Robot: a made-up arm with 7 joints.
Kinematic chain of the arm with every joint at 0, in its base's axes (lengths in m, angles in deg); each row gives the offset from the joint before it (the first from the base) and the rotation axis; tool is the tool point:
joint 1: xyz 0 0 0.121 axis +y
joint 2: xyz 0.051 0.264 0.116 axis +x
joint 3: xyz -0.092 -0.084 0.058 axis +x
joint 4: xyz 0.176 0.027 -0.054 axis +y
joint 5: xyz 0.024 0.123 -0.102 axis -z
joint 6: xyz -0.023 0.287 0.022 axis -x
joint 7: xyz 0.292 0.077 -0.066 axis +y
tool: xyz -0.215 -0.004 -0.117
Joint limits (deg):
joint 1: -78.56..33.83
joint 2: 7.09..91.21
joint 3: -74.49..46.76
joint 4: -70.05..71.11
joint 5: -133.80..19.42
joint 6: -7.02..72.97
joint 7: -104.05..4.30
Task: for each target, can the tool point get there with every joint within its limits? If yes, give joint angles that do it. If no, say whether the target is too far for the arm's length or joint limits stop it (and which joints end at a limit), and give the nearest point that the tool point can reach.
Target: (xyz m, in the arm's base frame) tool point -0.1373 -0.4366 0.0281
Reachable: no: joint limits stop it (at a limit: joint 1, joint 2, joint 3, joint 5, joint 6) | nearest point -0.1294 -0.3728 0.0093 | short by 0.067 m
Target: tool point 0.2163 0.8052 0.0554
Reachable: yes | joints -16.50 65.74 -41.02 -0.38 -25.52 12.11 -38.13
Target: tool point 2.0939 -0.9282 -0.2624
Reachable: no: too far | nearest point 0.7981 -0.1806 0.0541 | short by 1.529 m
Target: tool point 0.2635 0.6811 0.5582
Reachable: yes | joints -67.95 61.64 -52.41 -48.99 -31.63 22.90 -55.79
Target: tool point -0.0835 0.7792 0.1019
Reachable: yes | joints -60.16 22.88 19.23 -5.90 -79.81 11.17 -46.79
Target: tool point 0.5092 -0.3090 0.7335
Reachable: no: joint limits stop it (at a limit: joint 3, joint 4, joint 6, joint 7) | nearest point 0.4853 -0.2751 0.7048 | short by 0.050 m
